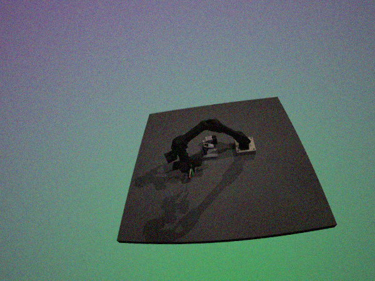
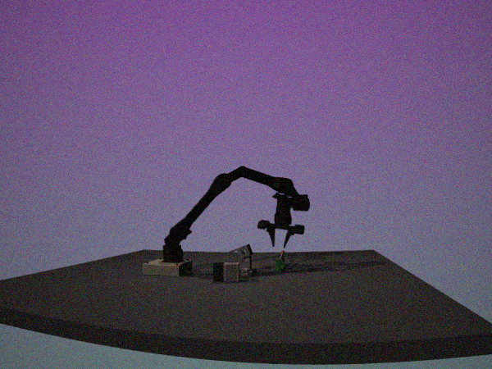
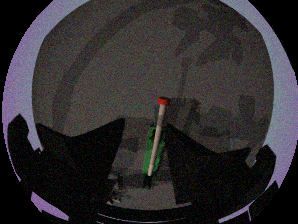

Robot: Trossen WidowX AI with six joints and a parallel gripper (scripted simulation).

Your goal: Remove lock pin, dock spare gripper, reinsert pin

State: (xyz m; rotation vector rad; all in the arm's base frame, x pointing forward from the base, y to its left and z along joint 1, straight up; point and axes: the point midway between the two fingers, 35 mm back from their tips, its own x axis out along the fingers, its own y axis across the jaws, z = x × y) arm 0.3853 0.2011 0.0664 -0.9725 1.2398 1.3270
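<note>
Right now my gripper tip is 100 mm to the left of the green cradle, 50 mm above it and 10 mm short of it. Round my gripper tip: mount 210 mm to the right, 120 mm behind, 20 mm below; spare gripper 330 mm to the right, 130 mm behind, 50 mm below.
</note>
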